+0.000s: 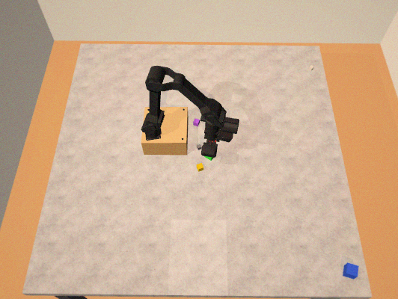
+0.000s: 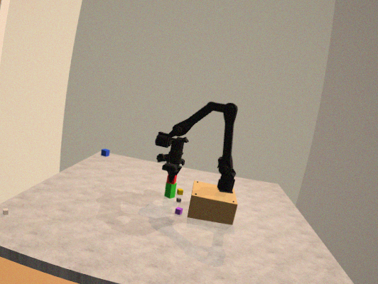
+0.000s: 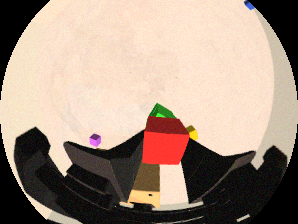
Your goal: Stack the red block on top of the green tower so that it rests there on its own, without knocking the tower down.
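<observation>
My gripper tip is now 10 mm below the red block. Round my gripper tip: grey block 40 mm behind, 50 mm to the left, 70 mm below; then purple block 40 mm behind, 180 mm to the left, 70 mm below; then yellow block 60 mm behind, 60 mm to the right, 70 mm below.
</observation>
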